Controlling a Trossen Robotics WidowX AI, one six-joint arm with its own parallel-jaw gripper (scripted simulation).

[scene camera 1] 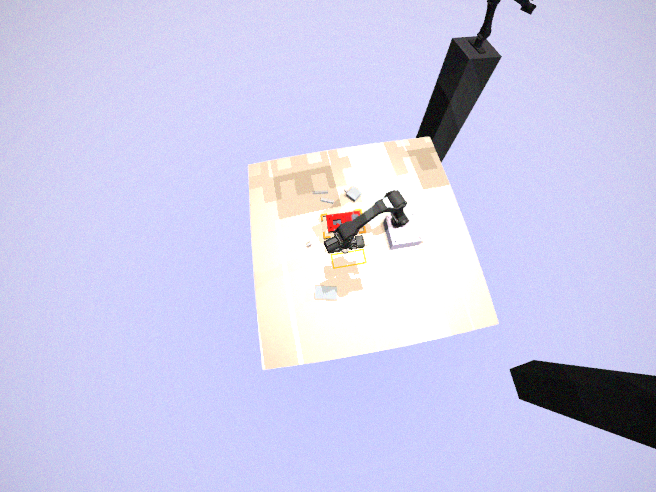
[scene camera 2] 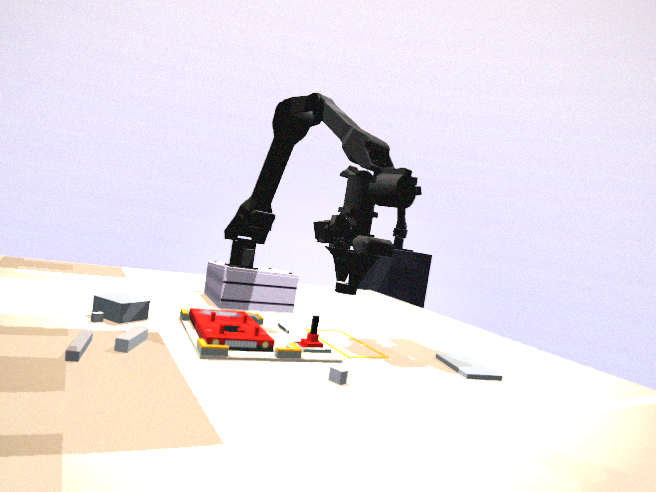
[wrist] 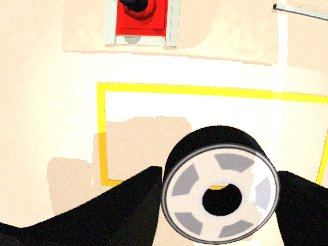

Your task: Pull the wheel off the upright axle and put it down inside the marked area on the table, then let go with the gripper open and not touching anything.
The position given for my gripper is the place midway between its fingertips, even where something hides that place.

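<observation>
My gripper, which you'd find at (scene camera 2: 345, 288) and (wrist: 219, 181), is holding a wheel (wrist: 214, 154). There's a red car body too (scene camera 2: 236, 330), but in the wrist view it's out of frame.
</observation>
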